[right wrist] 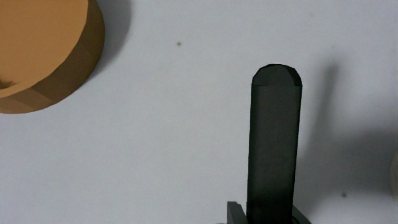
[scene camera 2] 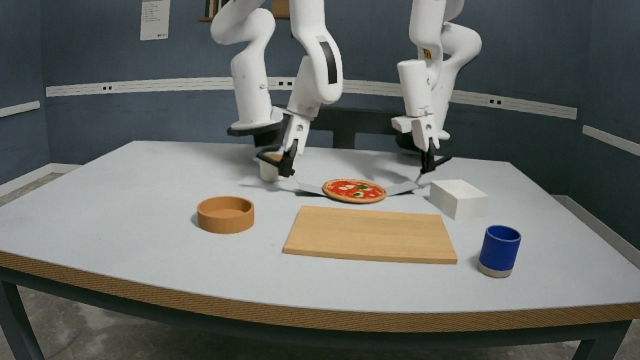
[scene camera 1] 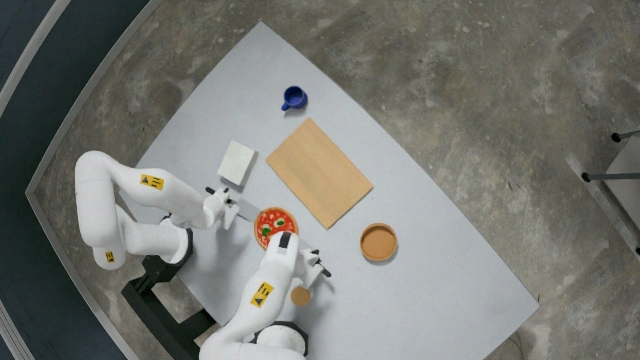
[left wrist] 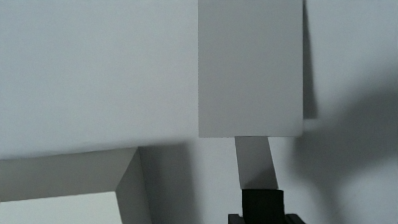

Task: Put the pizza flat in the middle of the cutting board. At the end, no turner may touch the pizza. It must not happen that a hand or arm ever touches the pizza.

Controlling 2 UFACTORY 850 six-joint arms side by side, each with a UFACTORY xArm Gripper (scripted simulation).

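My right gripper (scene camera 2: 283, 174). Turner (left wrist: 250, 67). Blue mug (scene camera 2: 500, 246). Pizza (scene camera 2: 349, 190), (scene camera 1: 272, 220). Cutting board (scene camera 2: 354, 234), (scene camera 1: 325, 180); out of frame in the right wrist view. Brown bowl (scene camera 2: 234, 214), (scene camera 1: 377, 242), (right wrist: 54, 54); out of frame in the left wrist view.
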